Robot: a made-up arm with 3 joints. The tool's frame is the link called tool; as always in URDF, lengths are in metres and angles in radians.
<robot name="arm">
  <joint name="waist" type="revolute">
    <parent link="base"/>
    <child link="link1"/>
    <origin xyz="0 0 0.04" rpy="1.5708 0 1.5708"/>
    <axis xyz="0 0 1"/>
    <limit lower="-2.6" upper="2.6" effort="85" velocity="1.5"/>
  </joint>
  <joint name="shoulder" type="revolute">
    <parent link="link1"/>
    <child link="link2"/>
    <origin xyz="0.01 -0.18 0.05" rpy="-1.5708 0 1.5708"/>
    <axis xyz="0 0 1"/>
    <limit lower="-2.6" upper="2.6" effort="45" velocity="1.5"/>
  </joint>
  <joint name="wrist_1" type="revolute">
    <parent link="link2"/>
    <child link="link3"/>
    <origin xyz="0.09 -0.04 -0.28" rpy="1.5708 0 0"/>
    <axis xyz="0 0 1"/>
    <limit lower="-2.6" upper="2.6" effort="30" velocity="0.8"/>
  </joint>
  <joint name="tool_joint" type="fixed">
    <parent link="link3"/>
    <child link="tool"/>
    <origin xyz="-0.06 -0.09 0.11" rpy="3.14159 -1.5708 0"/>
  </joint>
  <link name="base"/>
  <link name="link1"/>
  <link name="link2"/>
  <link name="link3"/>
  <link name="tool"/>
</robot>
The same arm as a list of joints. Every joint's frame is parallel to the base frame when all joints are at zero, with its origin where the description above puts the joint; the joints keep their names.
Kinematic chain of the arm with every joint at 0, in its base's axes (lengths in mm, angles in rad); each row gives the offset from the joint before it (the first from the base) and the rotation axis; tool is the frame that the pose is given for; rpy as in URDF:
waist: xyz 0 0 40 axis +x
shoulder: xyz 50 10 -180 axis -y
wrist_1: xyz 40 280 90 axis +x
tool: xyz 110 90 -60 rpy 0 0 0
Joint limits (rad, base to tool): -2.6..2.6 -2.6..2.6 -2.6..2.6

